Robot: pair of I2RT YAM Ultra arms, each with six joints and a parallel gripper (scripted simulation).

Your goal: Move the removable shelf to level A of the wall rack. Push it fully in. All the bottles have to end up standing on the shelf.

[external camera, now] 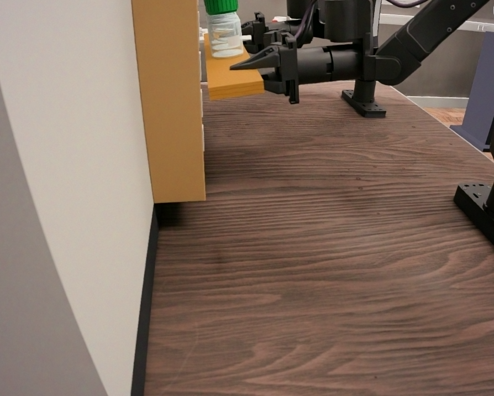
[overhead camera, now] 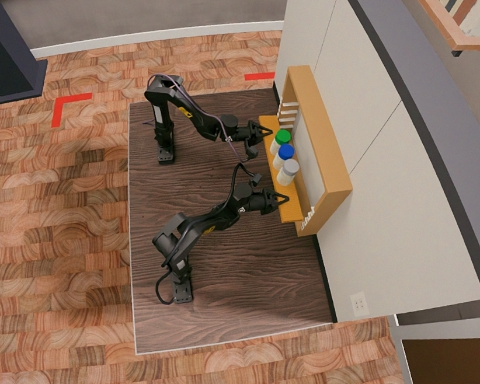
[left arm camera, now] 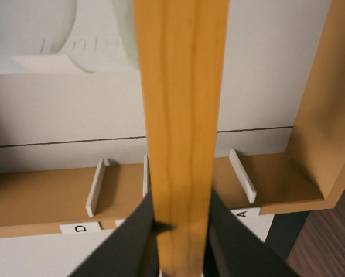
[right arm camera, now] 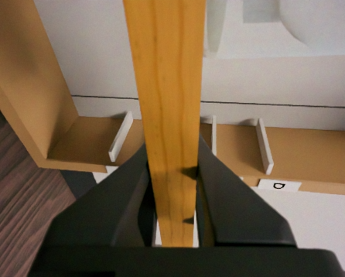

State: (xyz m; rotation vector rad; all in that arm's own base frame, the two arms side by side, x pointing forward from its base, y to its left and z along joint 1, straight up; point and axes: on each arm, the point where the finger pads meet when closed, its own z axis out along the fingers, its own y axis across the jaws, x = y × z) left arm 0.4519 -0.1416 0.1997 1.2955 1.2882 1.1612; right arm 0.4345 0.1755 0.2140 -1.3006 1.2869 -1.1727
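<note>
Right now my left hand is 9 cm to the left of the green-capped bottle, 6 cm below it and 1 cm short of it. From my left hand the other things lie so: orange wall rack 15 cm to the right, 9 cm ahead, 5 cm above; blue-capped bottle 15 cm to the right, 6 cm above, 1 cm ahead; removable shelf 15 cm to the right.
Now: the grey-capped bottle 80 mm to the left of my right hand, 60 mm above it and 10 mm ahead of it. From my right hand the other things lie so: orange wall rack (150 mm to the left, 100 mm ahead, 50 mm above); then blue-capped bottle (140 mm to the left, 60 mm above, 10 mm ahead); then removable shelf (150 mm to the left, 10 mm ahead).
</note>
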